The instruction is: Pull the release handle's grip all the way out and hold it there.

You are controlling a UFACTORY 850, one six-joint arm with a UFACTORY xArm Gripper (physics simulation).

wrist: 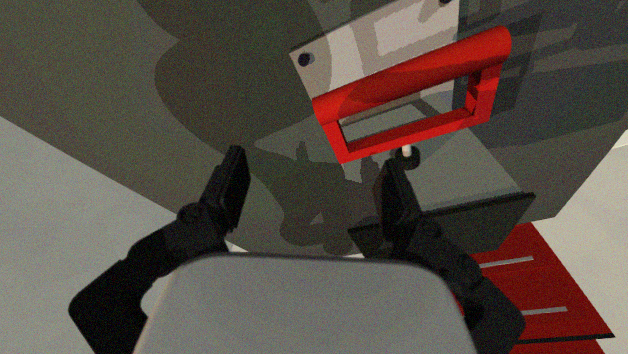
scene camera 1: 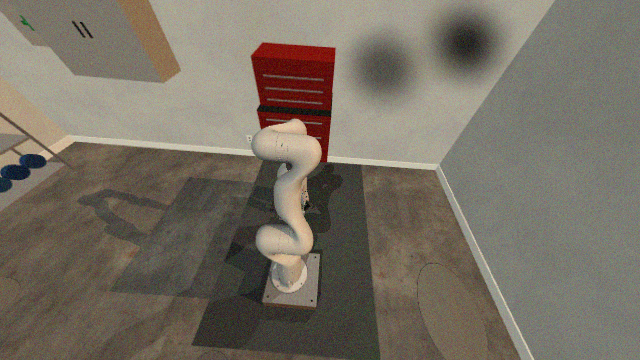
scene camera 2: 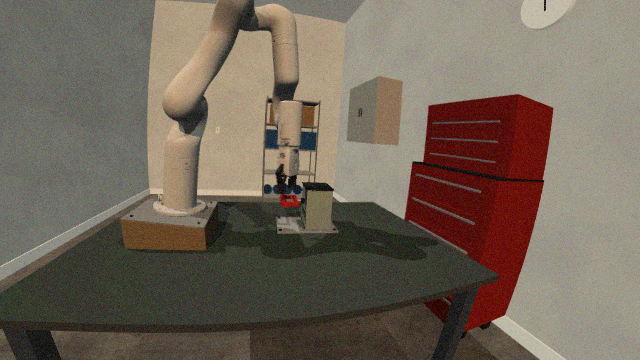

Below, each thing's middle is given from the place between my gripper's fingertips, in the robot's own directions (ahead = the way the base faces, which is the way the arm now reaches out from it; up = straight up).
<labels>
The base plate [wrist: 371,43] is 10 cm ahead of my hand, 5 cm to the left of it and 15 cm below it.
</labels>
